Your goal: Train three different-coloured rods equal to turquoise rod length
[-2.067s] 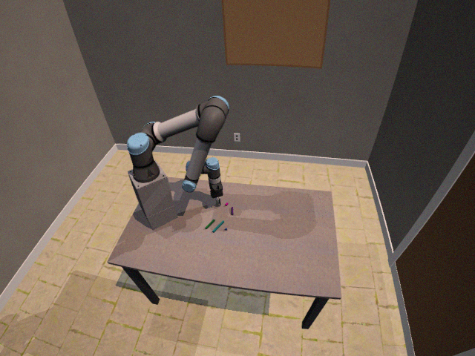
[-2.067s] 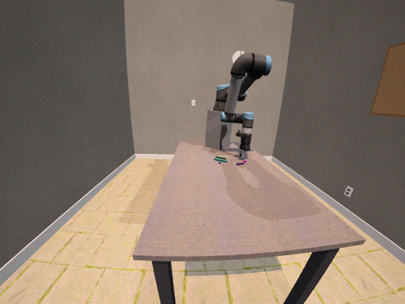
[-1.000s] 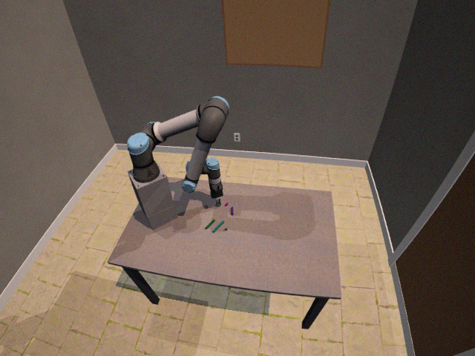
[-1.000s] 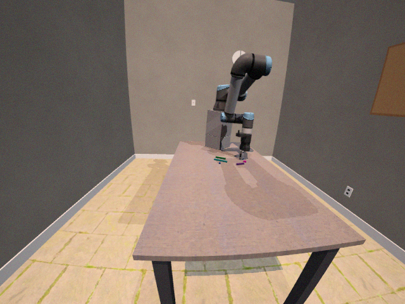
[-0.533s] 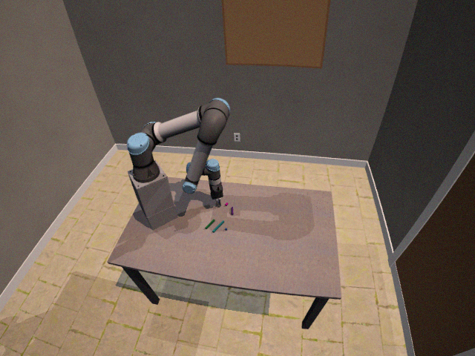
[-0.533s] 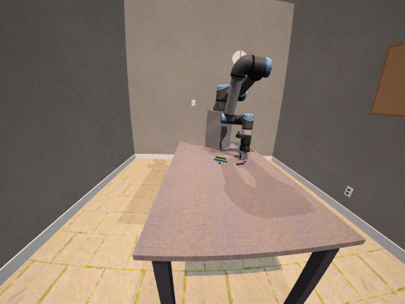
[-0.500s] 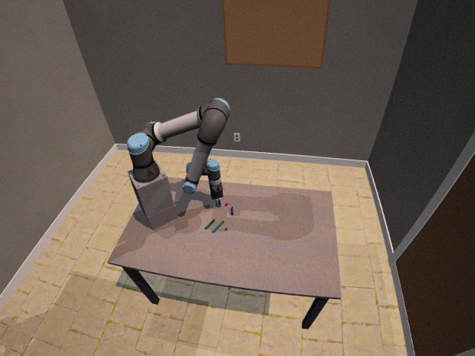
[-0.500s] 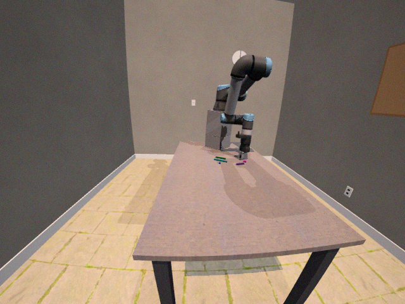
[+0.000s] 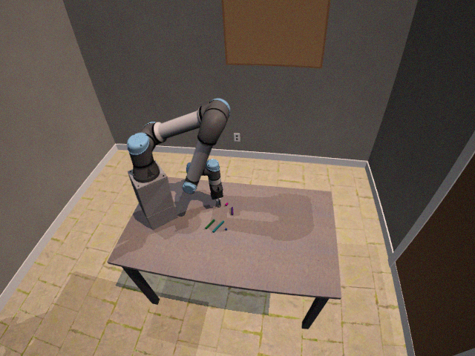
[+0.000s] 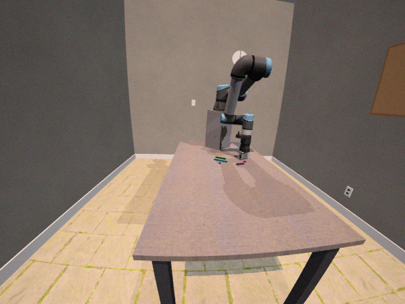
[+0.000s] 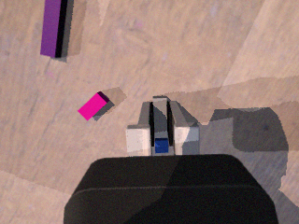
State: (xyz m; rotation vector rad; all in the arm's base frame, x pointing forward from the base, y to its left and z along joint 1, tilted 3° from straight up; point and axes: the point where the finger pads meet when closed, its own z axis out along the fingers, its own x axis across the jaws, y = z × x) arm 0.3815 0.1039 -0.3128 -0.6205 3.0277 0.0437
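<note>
Right now the grey rod is 10 mm below my hand. From my hand the other things lie so: magenta rod (50 mm ahead, 10 mm to the left, 10 mm below); purple rod (90 mm ahead, 40 mm to the right, 10 mm below); green rod (30 mm behind, 160 mm to the right, 10 mm below).
</note>
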